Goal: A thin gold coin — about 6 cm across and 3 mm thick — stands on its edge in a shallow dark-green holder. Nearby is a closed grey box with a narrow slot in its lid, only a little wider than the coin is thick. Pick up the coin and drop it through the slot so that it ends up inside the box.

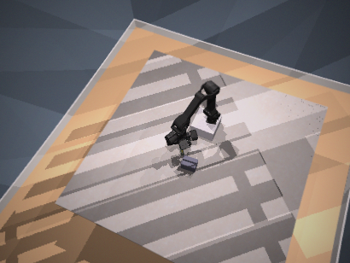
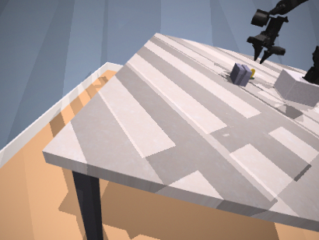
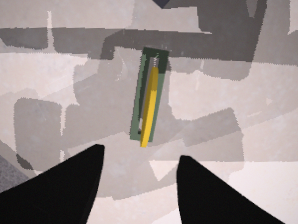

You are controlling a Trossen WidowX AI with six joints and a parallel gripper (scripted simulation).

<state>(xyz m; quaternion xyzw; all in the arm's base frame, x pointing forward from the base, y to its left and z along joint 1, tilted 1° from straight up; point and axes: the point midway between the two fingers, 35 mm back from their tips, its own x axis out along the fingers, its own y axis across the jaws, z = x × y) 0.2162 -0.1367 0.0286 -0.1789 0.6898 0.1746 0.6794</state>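
Now: the gold coin 60 mm below my gripper tip.
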